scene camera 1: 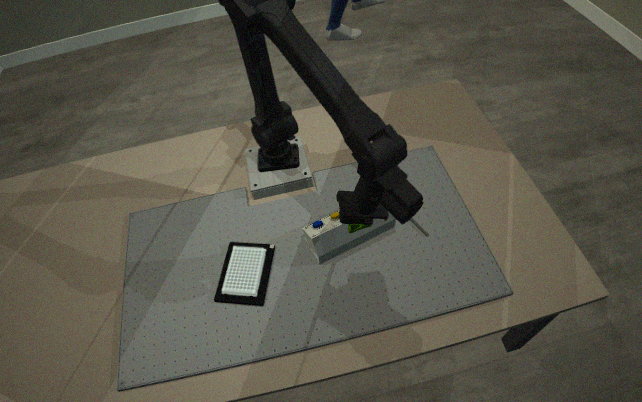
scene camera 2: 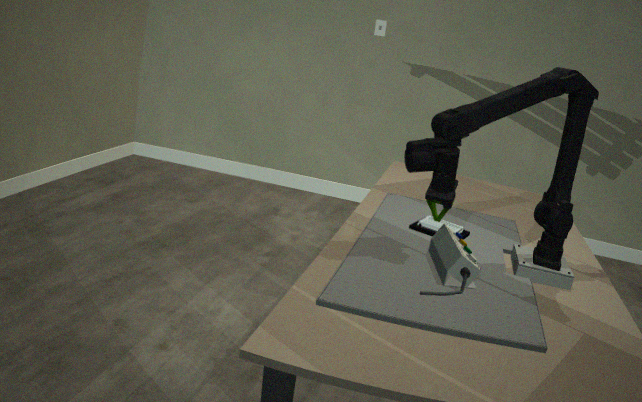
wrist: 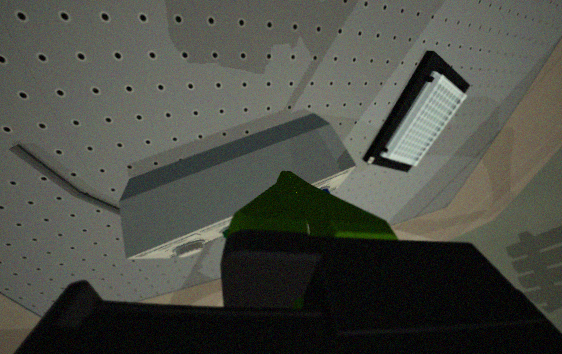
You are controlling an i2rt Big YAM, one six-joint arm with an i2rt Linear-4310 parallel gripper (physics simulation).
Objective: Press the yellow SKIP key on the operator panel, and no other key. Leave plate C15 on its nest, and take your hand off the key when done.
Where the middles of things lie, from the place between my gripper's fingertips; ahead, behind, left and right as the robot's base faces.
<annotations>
The black tray with white well plate (scene camera 1: 243, 275) is 260 mm to the right of my hand, 90 mm below it and 20 mm ahead of it.
</annotations>
